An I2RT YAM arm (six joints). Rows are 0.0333 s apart.
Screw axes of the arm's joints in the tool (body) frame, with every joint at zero. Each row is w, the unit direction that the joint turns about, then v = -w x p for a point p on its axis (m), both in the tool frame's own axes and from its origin. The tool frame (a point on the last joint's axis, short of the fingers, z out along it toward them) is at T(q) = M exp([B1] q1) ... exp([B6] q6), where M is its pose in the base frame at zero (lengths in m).
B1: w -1 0 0 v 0 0.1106 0
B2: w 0 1 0 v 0.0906 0 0.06
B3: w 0 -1 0 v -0.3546 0 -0.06
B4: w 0 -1 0 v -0.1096 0 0
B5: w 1 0 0 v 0 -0.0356 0
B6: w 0 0 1 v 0 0 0
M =
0 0 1 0.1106
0 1 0 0
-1 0 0 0.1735
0 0 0 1
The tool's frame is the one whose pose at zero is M.
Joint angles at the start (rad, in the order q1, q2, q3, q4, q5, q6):
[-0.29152 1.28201 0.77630 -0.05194 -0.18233 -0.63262]
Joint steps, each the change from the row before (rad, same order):
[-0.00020 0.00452 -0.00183 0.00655 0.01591 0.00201]
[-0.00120 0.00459 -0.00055 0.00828 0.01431 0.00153]
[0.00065 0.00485 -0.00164 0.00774 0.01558 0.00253]
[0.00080 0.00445 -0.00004 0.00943 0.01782 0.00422]
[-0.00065 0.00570 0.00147 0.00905 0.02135 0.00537]
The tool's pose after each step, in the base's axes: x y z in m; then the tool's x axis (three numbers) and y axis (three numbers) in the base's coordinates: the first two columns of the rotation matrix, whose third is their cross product. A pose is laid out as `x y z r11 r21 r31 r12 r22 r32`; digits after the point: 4 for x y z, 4 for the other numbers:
0.2713 -0.0753 0.2414 -0.4971 -0.4579 -0.7371 -0.1784 0.8852 -0.4296
0.2721 -0.0764 0.2408 -0.5028 -0.4558 -0.7344 -0.1655 0.8847 -0.4358
0.2729 -0.0770 0.2396 -0.5098 -0.4532 -0.7312 -0.1536 0.8843 -0.4410
0.2739 -0.0778 0.2393 -0.5154 -0.4497 -0.7295 -0.1378 0.8837 -0.4474
0.2750 -0.0791 0.2391 -0.5235 -0.4439 -0.7273 -0.1176 0.8831 -0.4543

